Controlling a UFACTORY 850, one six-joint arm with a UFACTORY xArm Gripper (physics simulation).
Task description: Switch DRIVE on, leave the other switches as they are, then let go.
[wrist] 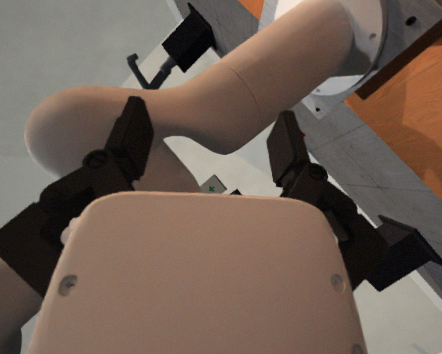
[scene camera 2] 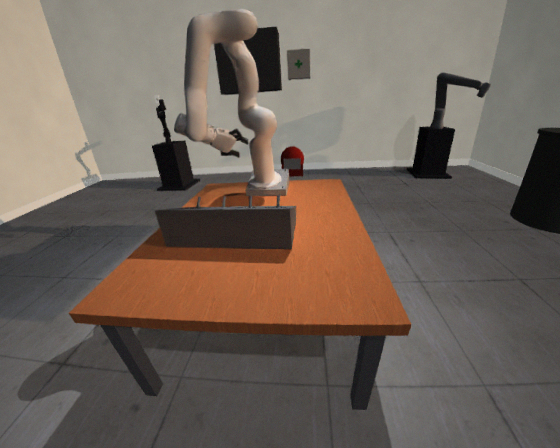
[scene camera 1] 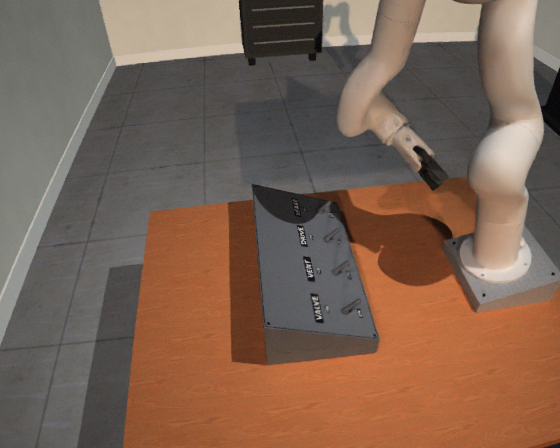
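Observation:
The dark grey switch panel (scene camera 1: 287, 270) (scene camera 2: 227, 229) stands on the table with a sloping face. The DRIVE label (scene camera 1: 301, 235) is second from the far end, and its lever (scene camera 1: 331, 235) (scene camera 2: 224, 202) leans toward the panel's low edge, like the others. The VENT lever (scene camera 1: 341, 268) and VALVE lever (scene camera 1: 351, 306) are nearer; the farthest lever (scene camera 1: 324, 207) has a shadowed label that is hard to read. The small position marks are too blurred to read. My gripper (scene camera 1: 440, 181) (scene camera 2: 242, 148) (wrist: 213, 120) is wide open and empty, raised well away from the panel, on the arm-base side.
The arm's base plate (scene camera 1: 507, 290) (scene camera 2: 267, 191) is bolted to the orange table (scene camera 1: 200, 400) (scene camera 2: 300, 300), across from the panel's low edge. The arm's own lower links (wrist: 200, 110) show beyond the fingers in the wrist view. A dark cabinet (scene camera 1: 282, 30) stands by the wall.

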